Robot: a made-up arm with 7 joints. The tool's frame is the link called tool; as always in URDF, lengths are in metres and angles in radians. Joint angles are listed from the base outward.
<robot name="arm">
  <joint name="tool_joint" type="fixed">
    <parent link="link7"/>
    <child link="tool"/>
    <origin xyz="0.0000 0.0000 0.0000" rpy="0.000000 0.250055 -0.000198"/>
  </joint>
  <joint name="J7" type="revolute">
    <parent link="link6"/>
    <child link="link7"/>
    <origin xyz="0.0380 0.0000 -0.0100"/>
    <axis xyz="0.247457 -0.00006 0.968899"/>
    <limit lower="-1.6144" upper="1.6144"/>
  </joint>
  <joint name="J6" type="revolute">
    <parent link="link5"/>
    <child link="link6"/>
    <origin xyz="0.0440 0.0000 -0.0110"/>
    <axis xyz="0.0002 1 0.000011"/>
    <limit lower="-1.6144" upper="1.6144"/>
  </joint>
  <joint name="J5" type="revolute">
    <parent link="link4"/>
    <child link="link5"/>
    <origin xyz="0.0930 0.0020 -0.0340"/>
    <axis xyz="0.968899 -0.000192 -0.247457"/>
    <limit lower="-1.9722" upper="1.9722"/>
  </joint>
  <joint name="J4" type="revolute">
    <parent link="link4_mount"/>
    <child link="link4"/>
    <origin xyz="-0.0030 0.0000 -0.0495"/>
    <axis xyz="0.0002 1 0.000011"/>
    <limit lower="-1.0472" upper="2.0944"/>
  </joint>
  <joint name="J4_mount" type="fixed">
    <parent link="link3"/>
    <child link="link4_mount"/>
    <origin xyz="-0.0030 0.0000 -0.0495"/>
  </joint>
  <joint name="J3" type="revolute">
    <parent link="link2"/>
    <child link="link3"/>
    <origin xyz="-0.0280 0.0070 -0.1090"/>
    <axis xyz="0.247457 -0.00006 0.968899"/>
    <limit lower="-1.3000" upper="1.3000"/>
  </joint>
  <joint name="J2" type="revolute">
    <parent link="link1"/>
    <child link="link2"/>
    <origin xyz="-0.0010 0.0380 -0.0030"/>
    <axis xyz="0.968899 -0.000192 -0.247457"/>
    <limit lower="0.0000" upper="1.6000"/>
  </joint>
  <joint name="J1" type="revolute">
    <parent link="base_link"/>
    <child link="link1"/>
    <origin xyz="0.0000 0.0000 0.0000"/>
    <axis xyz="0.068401 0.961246 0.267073"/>
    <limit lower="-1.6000" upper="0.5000"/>
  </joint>
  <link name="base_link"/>
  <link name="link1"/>
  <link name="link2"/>
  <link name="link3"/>
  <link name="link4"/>
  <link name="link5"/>
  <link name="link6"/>
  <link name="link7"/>
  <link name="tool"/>
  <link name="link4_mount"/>
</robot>
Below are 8 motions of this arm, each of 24 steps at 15 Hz.
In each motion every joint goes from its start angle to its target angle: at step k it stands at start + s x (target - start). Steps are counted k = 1, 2, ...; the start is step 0. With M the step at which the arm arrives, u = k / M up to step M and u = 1 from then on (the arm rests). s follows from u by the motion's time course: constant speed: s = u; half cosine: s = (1 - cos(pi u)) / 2; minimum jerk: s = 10 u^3 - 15 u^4 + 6 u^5.
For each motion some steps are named. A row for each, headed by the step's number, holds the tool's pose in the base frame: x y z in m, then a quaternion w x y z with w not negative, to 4 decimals.
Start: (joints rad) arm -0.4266 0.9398 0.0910 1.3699 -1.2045 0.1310 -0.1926
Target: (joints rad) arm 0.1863 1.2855 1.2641 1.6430 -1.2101 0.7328 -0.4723
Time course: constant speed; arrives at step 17
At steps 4, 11, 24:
4: 0.0635 0.3719 -0.2016 0.7909 -0.3046 0.2276 0.4795
11: -0.0155 0.3946 -0.1566 0.7253 -0.4342 0.1255 0.5193
24: -0.0544 0.4000 -0.1113 0.7008 -0.5257 0.0077 0.4822

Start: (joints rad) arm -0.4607 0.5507 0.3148 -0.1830 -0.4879 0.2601 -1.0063
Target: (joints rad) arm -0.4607 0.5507 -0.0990 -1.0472 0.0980 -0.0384 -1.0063
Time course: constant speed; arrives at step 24
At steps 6, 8, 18, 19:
6: 0.2247 0.1316 -0.0724 0.8326 0.2024 -0.1548 -0.4918
8: 0.2183 0.1196 -0.0654 0.8102 0.2424 -0.1766 -0.5037
18: 0.1704 0.0683 -0.0385 0.6721 0.4097 -0.3099 -0.5332
19: 0.1644 0.0643 -0.0365 0.6566 0.4231 -0.3251 -0.5331

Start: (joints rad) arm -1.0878 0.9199 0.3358 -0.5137 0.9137 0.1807 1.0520
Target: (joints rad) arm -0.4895 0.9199 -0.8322 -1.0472 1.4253 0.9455 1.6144
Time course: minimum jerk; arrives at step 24
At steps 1, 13, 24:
1: 0.1814 0.1360 0.1194 0.2039 0.2381 -0.7236 0.6149
13: 0.1851 0.0642 0.0007 0.2636 0.2309 -0.7632 0.5429
24: 0.1263 0.0460 -0.0668 0.3639 0.1818 -0.7176 0.5653

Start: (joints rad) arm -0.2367 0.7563 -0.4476 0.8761 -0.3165 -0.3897 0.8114
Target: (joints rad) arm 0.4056 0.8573 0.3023 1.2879 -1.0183 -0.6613 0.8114
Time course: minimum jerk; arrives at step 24
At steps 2, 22, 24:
2: 0.1341 0.2316 -0.2914 0.8562 0.3806 0.1502 0.3154
22: -0.1134 0.3552 -0.1903 0.4656 0.2953 0.1393 0.8226
24: -0.1147 0.3554 -0.1893 0.4629 0.2953 0.1379 0.8243

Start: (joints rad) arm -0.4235 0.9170 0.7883 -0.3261 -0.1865 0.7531 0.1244
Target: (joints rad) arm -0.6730 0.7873 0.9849 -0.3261 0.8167 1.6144 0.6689
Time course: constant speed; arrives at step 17
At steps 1, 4, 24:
1: 0.1665 0.2594 0.0151 0.8681 0.2247 -0.0816 0.4351
4: 0.1602 0.2662 0.0149 0.7986 0.2154 -0.0382 0.5606
24: 0.1235 0.2750 0.0020 0.3143 0.0547 0.1912 0.9283

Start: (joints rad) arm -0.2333 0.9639 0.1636 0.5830 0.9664 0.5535 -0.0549
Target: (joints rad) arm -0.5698 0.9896 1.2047 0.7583 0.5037 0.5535 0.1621
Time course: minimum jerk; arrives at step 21
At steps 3, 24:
3: 0.1666 0.3255 -0.1500 0.4837 0.7152 0.4318 0.2608
24: 0.1202 0.3905 -0.0717 0.6745 0.1324 0.2384 0.6861

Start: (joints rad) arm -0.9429 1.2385 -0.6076 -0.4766 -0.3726 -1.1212 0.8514
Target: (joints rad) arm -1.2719 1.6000 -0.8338 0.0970 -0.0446 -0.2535 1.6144
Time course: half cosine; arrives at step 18
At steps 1, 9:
1: 0.1947 0.0806 0.0045 0.6938 -0.1146 -0.6667 -0.2469
9: 0.2418 0.1185 0.0251 0.7420 0.1377 -0.6537 0.0571

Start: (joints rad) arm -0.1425 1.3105 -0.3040 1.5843 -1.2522 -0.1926 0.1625
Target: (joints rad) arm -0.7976 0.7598 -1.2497 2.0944 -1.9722 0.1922 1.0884
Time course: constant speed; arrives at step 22
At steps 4, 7, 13, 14, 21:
4: 0.0235 0.4081 -0.1284 0.5945 0.2133 0.2711 0.7263
7: 0.0346 0.3977 -0.1494 0.5425 0.1955 0.2826 0.7666
13: 0.0705 0.3734 -0.1793 0.4466 0.1773 0.2938 0.8263
14: 0.0781 0.3689 -0.1826 0.4323 0.1757 0.2937 0.8343
21: 0.1413 0.3337 -0.1904 0.3494 0.1650 0.2754 0.8802

